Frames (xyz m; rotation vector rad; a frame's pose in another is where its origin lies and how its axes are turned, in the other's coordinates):
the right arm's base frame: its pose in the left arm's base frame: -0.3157 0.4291 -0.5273 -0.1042 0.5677 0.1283
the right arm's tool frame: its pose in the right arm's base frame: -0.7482 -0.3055 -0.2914 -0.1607 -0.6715 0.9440
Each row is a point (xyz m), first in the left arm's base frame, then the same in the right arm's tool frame.
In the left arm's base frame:
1: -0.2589 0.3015 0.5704
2: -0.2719 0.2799 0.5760
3: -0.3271 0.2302 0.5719
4: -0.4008 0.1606 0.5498
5: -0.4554 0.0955 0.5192
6: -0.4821 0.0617 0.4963
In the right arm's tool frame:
1: 0.7213 -0.5719 0.8357
2: 0.6970 -0.5704 0.8442
3: 0.6273 -0.5447 0.8485
4: 0.5295 -0.5117 0.8381
5: 0.4435 -0.4935 0.8176
6: 0.3987 -0.4855 0.8000

